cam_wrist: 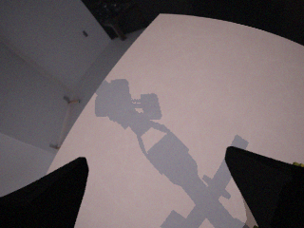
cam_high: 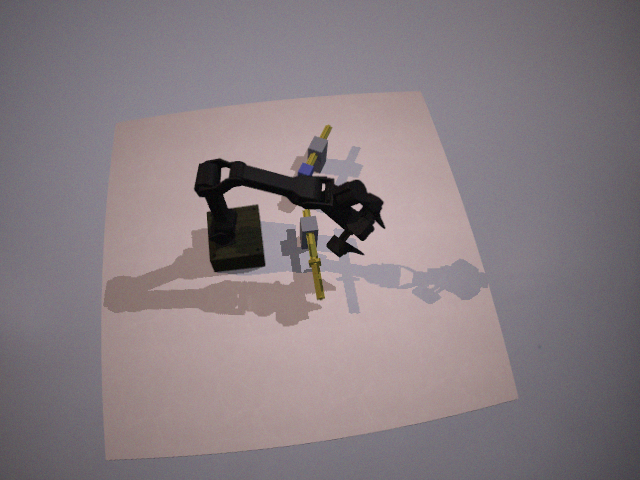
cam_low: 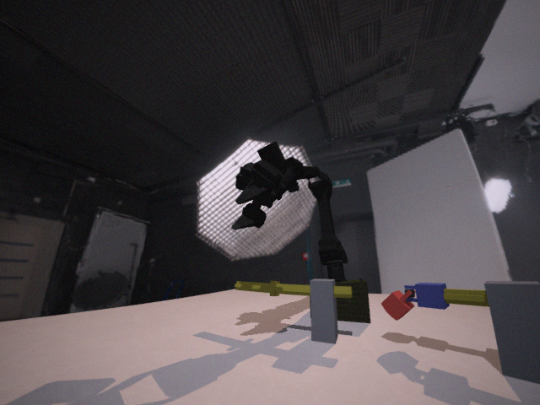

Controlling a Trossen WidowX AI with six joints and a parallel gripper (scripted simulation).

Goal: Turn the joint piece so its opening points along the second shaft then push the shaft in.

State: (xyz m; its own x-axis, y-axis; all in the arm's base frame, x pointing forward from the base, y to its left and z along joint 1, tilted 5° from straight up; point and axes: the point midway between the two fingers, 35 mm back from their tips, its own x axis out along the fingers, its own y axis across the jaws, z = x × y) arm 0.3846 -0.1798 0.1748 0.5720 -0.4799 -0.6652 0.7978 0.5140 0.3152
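My gripper tip is now 120 mm past the red joint piece, 320 mm to the right of it and 180 mm above it.
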